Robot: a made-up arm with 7 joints.
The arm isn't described. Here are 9 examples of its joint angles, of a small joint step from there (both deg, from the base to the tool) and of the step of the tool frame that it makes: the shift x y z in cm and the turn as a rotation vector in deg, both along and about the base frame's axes.
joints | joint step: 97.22 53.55 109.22 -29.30 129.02 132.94 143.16 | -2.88 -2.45 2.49 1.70 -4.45 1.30 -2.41
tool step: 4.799 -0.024 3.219 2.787 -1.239 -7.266
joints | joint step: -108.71 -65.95 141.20 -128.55 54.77 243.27 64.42 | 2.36 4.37 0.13 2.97 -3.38 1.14 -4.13
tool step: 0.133 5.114 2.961 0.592 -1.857 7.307
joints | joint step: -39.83 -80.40 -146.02 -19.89 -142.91 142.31 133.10 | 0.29 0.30 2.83 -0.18 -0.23 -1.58 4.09
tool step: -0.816 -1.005 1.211 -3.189 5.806 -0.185
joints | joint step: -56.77 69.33 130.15 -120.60 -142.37 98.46 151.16 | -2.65 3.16 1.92 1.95 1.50 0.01 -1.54
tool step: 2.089 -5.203 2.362 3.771 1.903 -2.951
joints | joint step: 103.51 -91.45 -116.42 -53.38 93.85 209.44 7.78 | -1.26 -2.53 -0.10 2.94 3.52 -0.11 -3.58
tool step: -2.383 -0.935 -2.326 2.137 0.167 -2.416
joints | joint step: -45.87 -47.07 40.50 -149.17 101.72 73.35 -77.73 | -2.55 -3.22 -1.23 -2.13 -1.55 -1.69 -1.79
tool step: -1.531 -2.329 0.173 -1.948 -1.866 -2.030
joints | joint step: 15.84 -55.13 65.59 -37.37 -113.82 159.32 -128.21 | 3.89 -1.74 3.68 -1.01 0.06 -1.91 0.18
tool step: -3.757 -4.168 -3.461 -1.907 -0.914 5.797
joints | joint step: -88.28 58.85 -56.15 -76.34 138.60 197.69 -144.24 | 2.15 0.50 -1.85 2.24 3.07 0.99 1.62
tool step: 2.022 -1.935 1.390 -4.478 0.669 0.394
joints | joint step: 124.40 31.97 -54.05 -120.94 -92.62 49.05 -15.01 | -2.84 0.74 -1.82 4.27 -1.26 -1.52 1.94
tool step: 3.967 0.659 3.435 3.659 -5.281 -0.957
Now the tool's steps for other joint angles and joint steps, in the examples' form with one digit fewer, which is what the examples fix.
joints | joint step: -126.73 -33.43 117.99 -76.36 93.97 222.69 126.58 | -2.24 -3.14 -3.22 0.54 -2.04 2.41 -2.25
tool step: 0.51 -2.33 -0.46 -7.39 0.80 -7.27
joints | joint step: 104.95 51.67 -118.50 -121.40 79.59 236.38 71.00 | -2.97 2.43 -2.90 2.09 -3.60 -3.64 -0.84
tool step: -0.52 -0.98 2.95 -4.63 0.83 -1.96
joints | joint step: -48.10 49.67 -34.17 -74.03 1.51 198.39 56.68 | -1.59 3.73 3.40 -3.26 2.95 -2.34 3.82
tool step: -0.71 -0.91 -8.11 10.39 -4.12 -4.05
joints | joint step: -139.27 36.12 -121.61 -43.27 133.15 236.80 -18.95 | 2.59 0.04 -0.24 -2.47 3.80 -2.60 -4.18
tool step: -0.13 0.53 -0.27 -3.75 -3.61 3.47
